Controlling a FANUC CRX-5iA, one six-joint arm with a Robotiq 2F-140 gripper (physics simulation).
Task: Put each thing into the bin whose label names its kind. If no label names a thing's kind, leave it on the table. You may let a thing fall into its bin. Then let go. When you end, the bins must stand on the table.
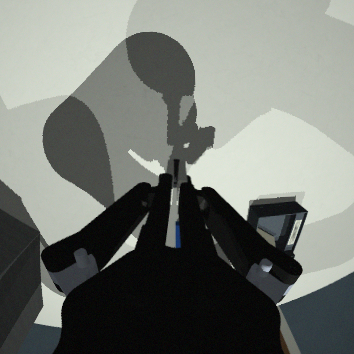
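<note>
A small dark bolt is between the fingertips of my gripper, which is shut on it. The fingers hide part of the bolt. A strip of a blue block shows through the narrow gap between the fingers, nearer the gripper body; the rest of it is hidden. A dark bin with a white label stands on the table at the right, partly behind the right finger linkage. A pale piece of something shows inside it. The label's words are too small to read.
A large dark grey box-like body rises at the left edge. The pale round table carries broad shadows of the arm and gripper. Its edge curves past the bin at the lower right, with dark blue floor beyond.
</note>
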